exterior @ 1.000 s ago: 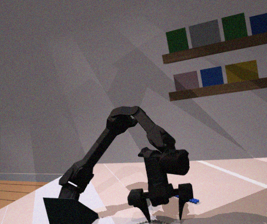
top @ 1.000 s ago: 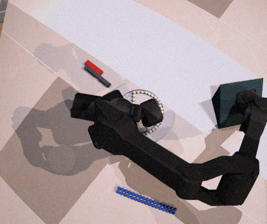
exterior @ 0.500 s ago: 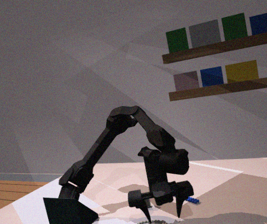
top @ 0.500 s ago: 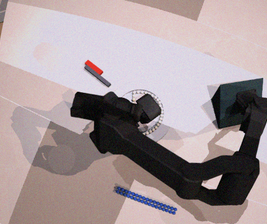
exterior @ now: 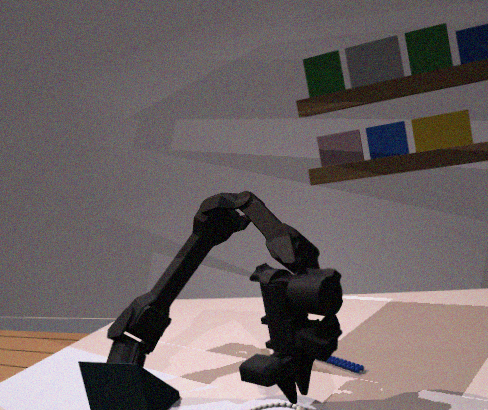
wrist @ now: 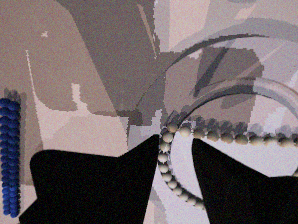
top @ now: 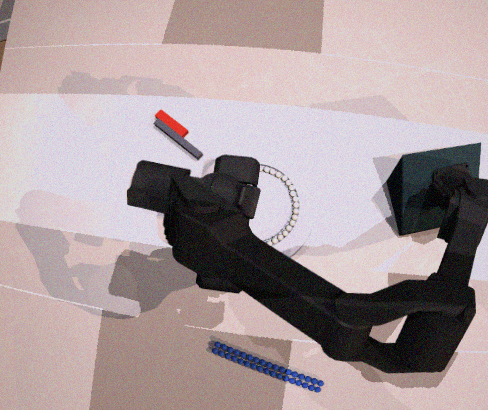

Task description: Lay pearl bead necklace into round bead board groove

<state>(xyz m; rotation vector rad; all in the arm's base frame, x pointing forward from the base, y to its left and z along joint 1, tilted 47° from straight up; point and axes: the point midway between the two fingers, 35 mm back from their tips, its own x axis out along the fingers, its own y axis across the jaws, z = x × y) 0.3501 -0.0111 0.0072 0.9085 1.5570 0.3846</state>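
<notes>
My gripper tip is 50 mm to the left of the round bead board, 40 mm past it and 20 mm above it. Round my gripper tip: small beige cube 140 mm to the left, 120 mm behind, 20 mm below; then grey block 210 mm to the right, 70 mm ahead, 30 mm below.
</notes>
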